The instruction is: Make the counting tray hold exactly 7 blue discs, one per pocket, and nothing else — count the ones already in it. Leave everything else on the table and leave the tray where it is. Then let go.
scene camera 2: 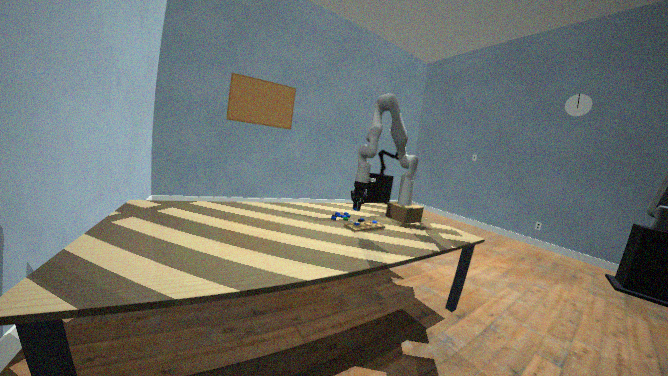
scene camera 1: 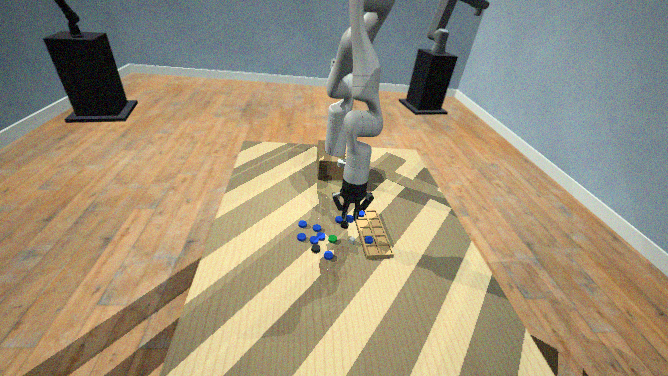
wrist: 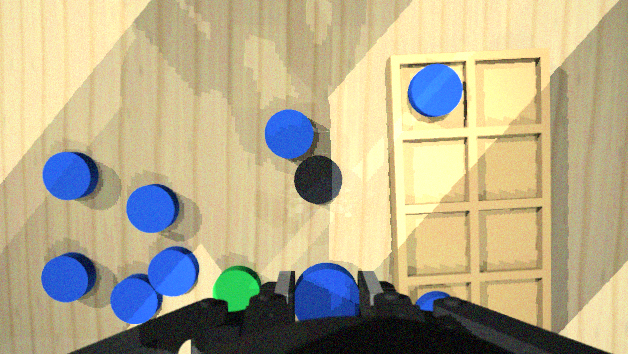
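Note:
My gripper (scene camera 1: 350, 219) (scene camera 2: 356, 208) (wrist: 326, 292) is shut on a blue disc (wrist: 326, 295) and holds it above the table, left of the counting tray (scene camera 1: 381, 256) (wrist: 395, 175). In the wrist view, one blue disc (wrist: 435, 90) lies in the tray's top left pocket. Another blue disc (wrist: 433, 301) is in the left column's fourth pocket, partly hidden by my finger. Several pockets in view are empty. A loose blue disc (wrist: 289, 134) lies near a black disc (wrist: 318, 180) left of the tray. More loose blue discs (wrist: 152, 208) (scene camera 1: 302, 224) lie further left.
A green disc (scene camera 1: 332, 239) (wrist: 236, 287) lies left of my fingers in the wrist view. In scene camera 1, a small white object (scene camera 1: 352, 240) lies close to the tray's left side, and a second black disc (scene camera 1: 315, 248) lies among the loose blue discs.

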